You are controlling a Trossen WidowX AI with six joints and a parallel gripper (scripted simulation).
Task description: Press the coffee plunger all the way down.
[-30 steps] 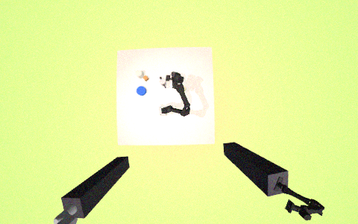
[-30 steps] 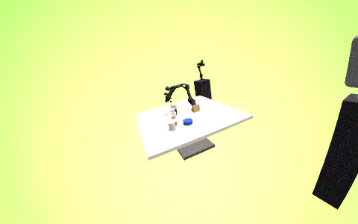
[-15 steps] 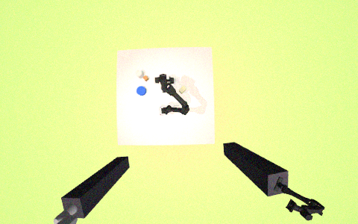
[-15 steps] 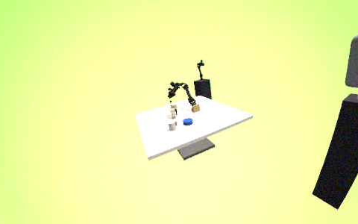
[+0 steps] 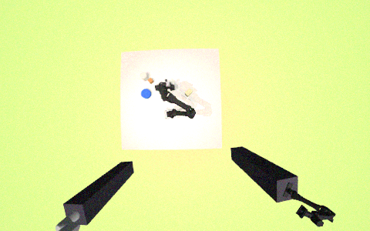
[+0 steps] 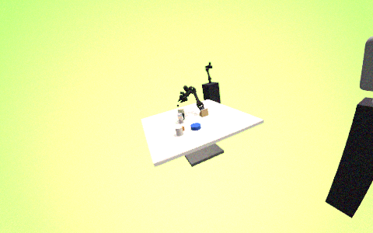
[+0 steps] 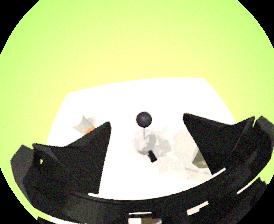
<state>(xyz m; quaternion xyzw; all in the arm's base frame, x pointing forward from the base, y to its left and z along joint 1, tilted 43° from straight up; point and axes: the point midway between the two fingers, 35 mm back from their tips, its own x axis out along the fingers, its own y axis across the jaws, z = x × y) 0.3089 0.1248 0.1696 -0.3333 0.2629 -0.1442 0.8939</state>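
My gripper tip is now 17 cm above the coffee press, 1 cm to the left of it and 1 cm short of it.
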